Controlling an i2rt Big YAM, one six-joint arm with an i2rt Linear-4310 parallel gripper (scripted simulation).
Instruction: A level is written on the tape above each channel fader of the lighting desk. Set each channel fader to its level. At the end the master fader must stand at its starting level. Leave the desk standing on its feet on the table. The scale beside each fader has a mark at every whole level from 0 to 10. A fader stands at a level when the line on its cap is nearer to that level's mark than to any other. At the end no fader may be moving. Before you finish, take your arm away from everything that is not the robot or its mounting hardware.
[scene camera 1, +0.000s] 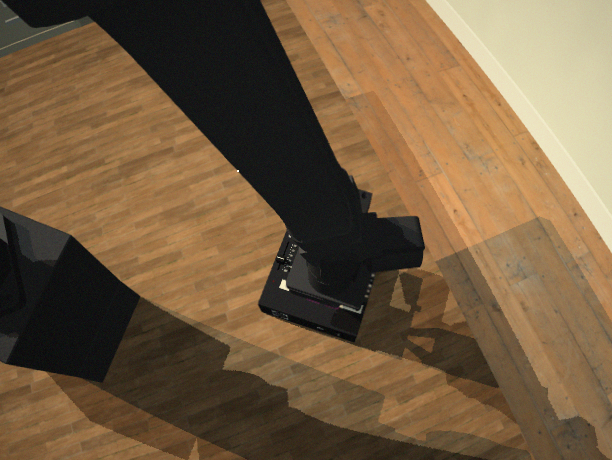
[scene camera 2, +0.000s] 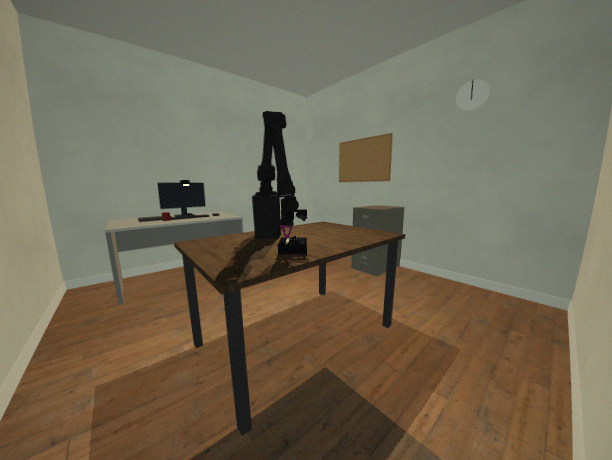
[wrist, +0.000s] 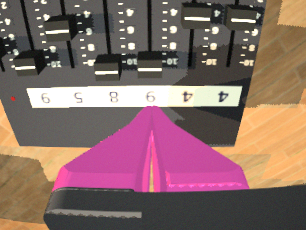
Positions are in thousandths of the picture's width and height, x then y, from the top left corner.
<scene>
My gripper (wrist: 495, 502): 13 cm from the lens. A channel 4 fader (wrist: 351, 293): 12 cm from the lens. A channel 5 fader (wrist: 188, 124) is 12 cm from the lens.
</scene>
